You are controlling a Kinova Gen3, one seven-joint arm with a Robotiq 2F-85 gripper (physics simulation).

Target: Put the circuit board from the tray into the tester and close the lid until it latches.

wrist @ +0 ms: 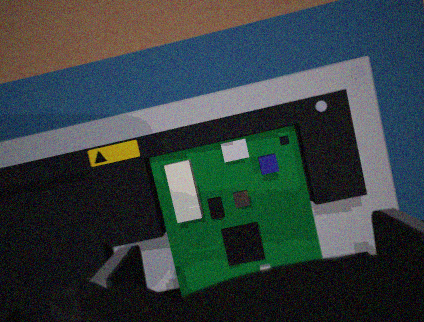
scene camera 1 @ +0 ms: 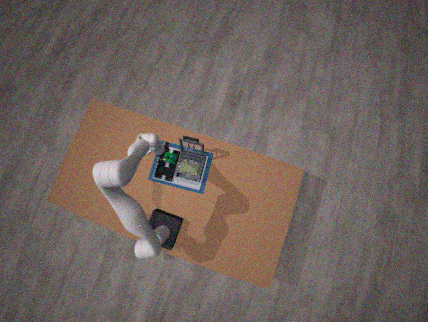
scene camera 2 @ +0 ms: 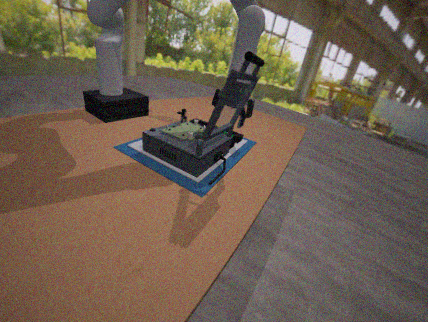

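The green circuit board lies in the black tray, left of the tester. The grey tester stands with its lid tilted open, and a pale green plate shows in its bed. My gripper is open and empty. It hangs low over the board's far end, partly hidden behind the lid in the second scene view.
Tray and tester share a white plate on a blue mat on the brown table. The arm's black base stands at the table's near edge. A latch lever hangs at the tester's front.
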